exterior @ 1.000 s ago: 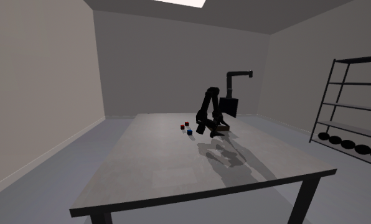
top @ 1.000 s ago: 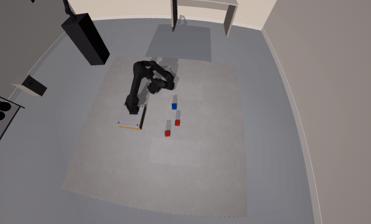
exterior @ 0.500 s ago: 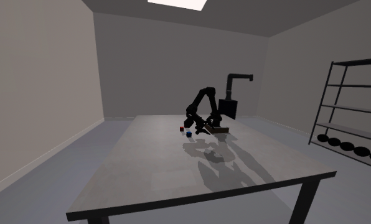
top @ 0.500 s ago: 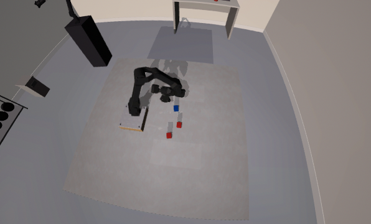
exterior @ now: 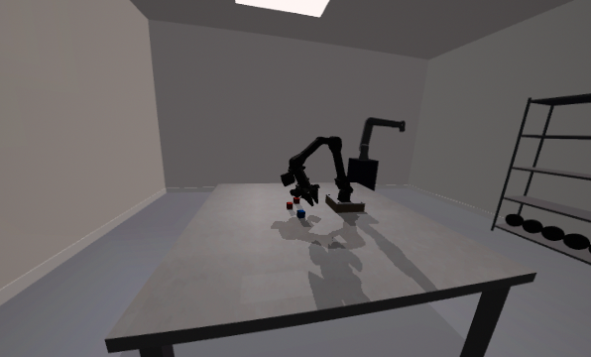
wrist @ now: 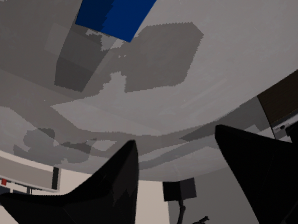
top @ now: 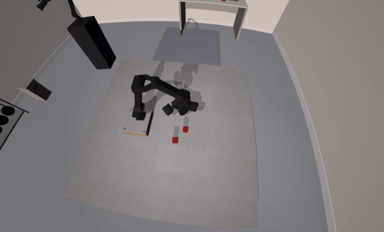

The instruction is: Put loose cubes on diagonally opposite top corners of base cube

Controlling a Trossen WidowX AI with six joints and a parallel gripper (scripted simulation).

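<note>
Right now the blue cube is 70 mm ahead of my gripper tip, 60 mm below it and 30 mm to the right of it. Also, from my gripper tip: red cube: 170 mm to the right, 100 mm ahead, 60 mm below.
</note>
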